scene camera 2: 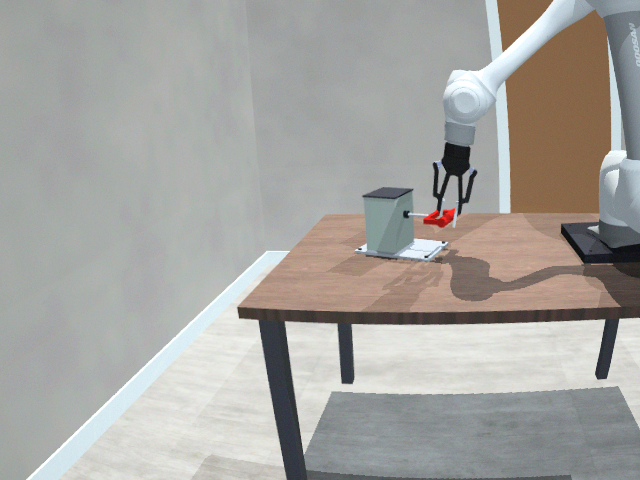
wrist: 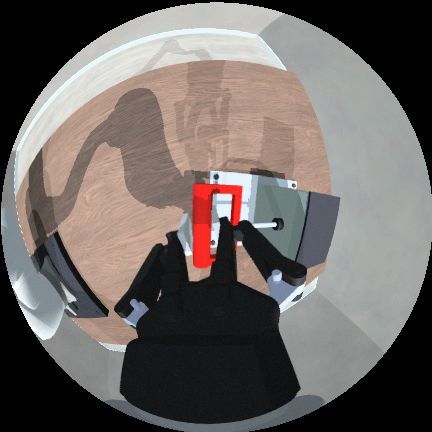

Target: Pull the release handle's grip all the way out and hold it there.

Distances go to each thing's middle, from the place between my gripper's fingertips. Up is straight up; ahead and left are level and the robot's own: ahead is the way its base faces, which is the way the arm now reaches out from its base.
Right now the base plate (scene camera 2: 420, 250) is 120 mm ahead of my hand, 80 mm to the right of it and 80 mm below it.
